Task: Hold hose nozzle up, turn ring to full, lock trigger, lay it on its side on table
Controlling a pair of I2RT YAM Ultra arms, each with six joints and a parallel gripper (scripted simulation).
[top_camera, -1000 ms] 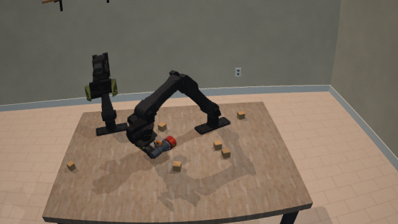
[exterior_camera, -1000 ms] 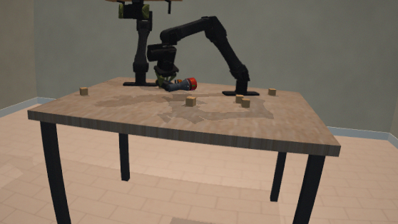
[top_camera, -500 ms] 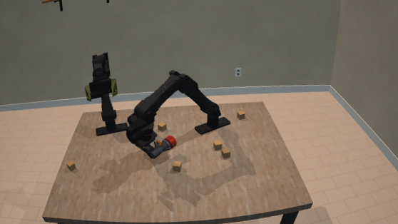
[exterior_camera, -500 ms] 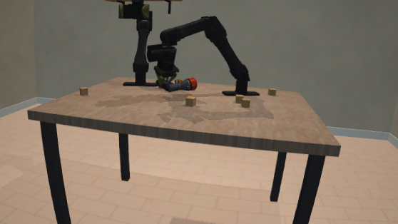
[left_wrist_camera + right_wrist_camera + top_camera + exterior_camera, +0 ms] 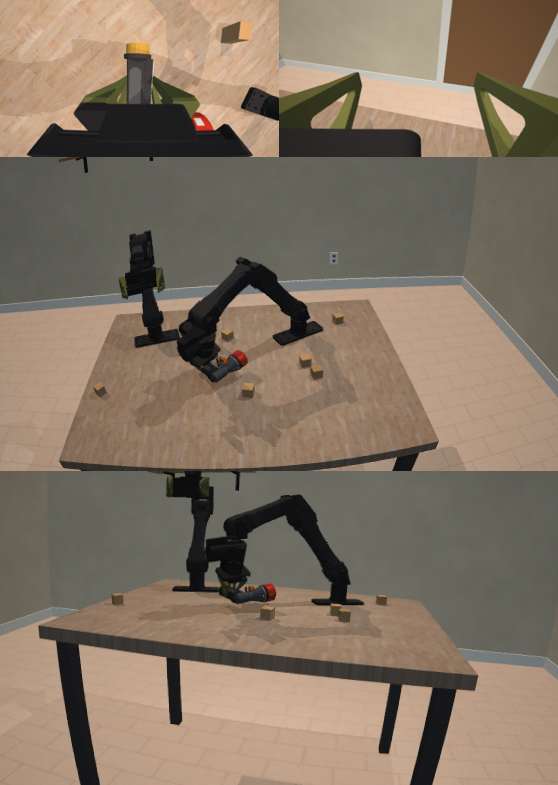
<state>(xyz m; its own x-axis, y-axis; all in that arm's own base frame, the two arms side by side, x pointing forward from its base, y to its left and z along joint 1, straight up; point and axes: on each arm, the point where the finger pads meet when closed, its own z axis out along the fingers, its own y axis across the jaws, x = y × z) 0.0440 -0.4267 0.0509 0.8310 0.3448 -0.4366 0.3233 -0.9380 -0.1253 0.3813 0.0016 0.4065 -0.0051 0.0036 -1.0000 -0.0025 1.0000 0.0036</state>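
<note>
The red spray ring lies 13 cm to the left of my left hand, 1 cm behind it and 1 cm above it. Round my left hand: white trigger (2 cm to the left).
</note>
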